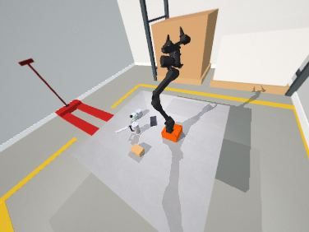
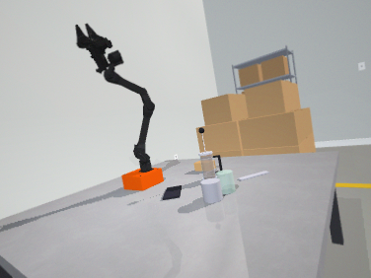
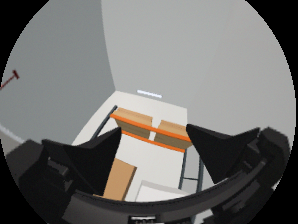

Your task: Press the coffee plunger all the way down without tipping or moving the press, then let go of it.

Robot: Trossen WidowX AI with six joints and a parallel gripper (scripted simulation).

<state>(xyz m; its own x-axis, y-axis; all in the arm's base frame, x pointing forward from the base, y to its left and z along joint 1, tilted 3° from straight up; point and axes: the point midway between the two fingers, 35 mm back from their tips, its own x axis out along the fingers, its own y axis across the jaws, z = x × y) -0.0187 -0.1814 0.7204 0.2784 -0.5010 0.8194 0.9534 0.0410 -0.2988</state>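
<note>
The coffee press is 310 mm ahead of my gripper tip, 360 mm to the left of it and 700 mm below it. From my gripper tip the other things lie so: grey cylinder (480 mm ahead, 130 mm to the left, 790 mm below); then black flat tablet (250 mm ahead, 140 mm to the left, 820 mm below); then small cardboard box (140 mm ahead, 530 mm to the left, 800 mm below).
</note>
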